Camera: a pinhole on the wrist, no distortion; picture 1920 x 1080 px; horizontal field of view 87.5 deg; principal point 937.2 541.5 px. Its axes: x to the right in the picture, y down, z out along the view. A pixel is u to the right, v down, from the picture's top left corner.
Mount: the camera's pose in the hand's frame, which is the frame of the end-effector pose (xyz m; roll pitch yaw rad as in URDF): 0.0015 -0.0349 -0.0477 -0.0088 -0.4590 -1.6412
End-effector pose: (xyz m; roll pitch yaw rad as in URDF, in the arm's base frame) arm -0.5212 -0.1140 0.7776 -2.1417 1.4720 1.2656
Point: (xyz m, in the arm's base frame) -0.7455 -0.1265 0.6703
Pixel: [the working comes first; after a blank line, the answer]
In the camera's frame: 0.1178 0.0953 0.2471

1415 928
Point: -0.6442 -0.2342 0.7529
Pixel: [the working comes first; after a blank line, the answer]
In the camera's frame: -0.0197 -0.0024 0.2316

852 531
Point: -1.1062 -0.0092 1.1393
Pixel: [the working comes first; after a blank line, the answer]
In the camera's frame: 0.4974 -0.3538 0.3815

outside the picture
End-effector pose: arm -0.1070 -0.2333 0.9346 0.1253 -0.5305 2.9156
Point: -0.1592 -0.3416 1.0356
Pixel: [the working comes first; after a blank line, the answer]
In the camera's frame: -0.1010 0.0596 0.1688

337 896
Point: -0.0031 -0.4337 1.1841
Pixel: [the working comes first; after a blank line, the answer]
In the camera's frame: -0.0774 -0.0217 0.3873

737 485
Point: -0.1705 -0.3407 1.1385
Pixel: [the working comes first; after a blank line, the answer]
In the camera's frame: -0.0792 0.1196 0.2503

620 1021
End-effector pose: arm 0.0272 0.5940 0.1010 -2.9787 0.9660 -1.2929
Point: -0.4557 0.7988 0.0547
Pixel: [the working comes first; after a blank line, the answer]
In the camera's frame: -0.3032 -0.1885 0.4548

269 126
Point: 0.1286 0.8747 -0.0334
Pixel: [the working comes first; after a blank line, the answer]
In the camera's frame: 0.2388 -0.0244 0.2699

1824 451
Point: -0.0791 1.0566 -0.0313
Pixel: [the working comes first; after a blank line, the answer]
In the camera's frame: 0.1596 -0.1721 0.4893

1264 189
